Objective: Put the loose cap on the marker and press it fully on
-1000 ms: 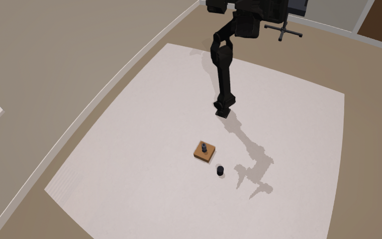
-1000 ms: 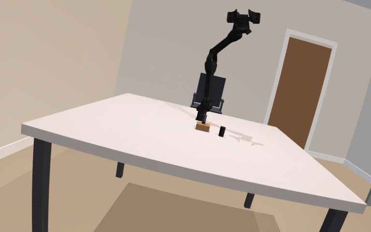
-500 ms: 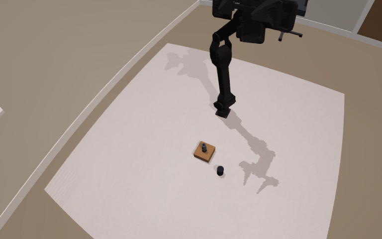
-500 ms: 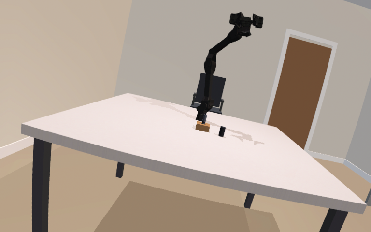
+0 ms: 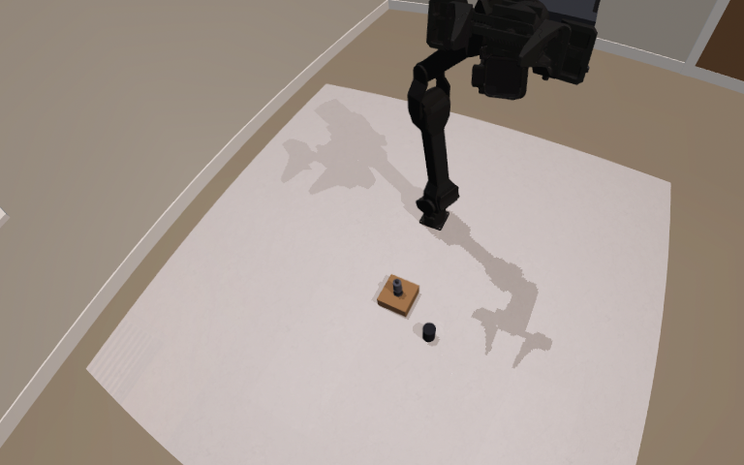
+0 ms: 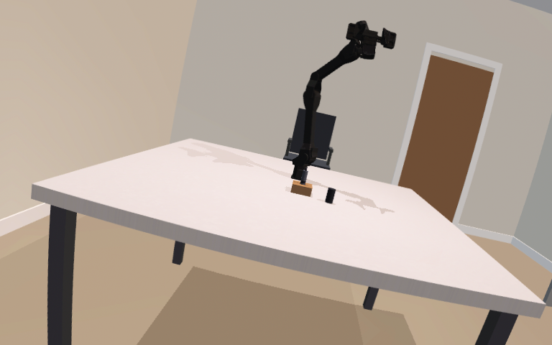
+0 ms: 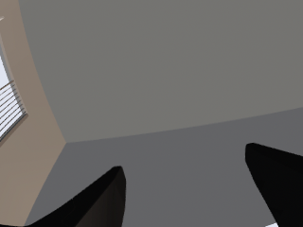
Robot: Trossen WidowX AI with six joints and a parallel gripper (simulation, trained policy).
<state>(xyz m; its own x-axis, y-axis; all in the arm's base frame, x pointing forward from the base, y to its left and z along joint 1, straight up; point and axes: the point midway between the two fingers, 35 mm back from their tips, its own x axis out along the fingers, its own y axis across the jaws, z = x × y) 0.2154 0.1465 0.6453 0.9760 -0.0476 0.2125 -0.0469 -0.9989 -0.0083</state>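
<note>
Right now my gripper tip is 630 mm above the black cap, 60 mm short of it and 20 mm to the left of it. Also, from my gripper tip: brown holder block 640 mm below, 130 mm to the right.
</note>
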